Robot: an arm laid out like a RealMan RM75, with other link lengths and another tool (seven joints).
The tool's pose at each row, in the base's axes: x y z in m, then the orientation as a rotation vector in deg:
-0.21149 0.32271 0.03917 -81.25 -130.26 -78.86
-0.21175 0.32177 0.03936 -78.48 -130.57 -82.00
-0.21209 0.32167 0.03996 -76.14 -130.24 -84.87
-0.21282 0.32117 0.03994 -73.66 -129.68 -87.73
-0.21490 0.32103 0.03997 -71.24 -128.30 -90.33
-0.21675 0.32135 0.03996 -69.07 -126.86 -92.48
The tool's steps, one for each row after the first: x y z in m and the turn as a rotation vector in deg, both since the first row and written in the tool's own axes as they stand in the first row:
-0.00037 -0.00021 -0.00090 -1.54 1.50 -1.79
0.00007 -0.00011 -0.00143 -3.01 3.04 -3.02
0.00014 -0.00076 -0.00203 -4.47 4.75 -4.17
0.00121 -0.00235 -0.00285 -5.78 6.89 -4.77
0.00243 -0.00373 -0.00321 -6.87 8.91 -5.17

